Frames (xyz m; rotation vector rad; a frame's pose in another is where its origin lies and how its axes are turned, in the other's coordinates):
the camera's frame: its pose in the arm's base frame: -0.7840 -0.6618 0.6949 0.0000 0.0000 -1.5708
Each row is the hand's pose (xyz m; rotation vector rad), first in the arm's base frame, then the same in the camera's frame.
Working: the arm's base frame: its pose in the camera's frame: -0.6618 0.7840 -0.6949 0.0000 0.0000 1.5708

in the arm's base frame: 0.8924 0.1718 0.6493 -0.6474 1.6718 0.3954
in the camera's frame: -0.8336 1.6764 -0.0456 -1.8755 0.8284 1.4551
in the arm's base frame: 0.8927 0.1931 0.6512 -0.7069 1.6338 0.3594
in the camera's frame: -0.8549 1.6767 -0.0437 -1.8839 0.7460 1.4301
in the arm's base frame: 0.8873 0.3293 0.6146 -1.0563 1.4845 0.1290
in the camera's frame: -0.9911 1.6713 -0.0803 -1.9763 0.3331 1.1974
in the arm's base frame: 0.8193 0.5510 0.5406 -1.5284 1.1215 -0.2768
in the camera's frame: -1.2128 1.6033 -0.1543 -1.9430 -0.2984 0.7849
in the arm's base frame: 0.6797 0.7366 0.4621 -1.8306 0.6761 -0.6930
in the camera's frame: -1.3984 1.4637 -0.2328 -1.7321 -0.7978 0.3699
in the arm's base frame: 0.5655 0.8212 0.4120 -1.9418 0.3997 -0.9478
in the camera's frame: -1.4830 1.3495 -0.2829 -1.5600 -1.0274 0.1161
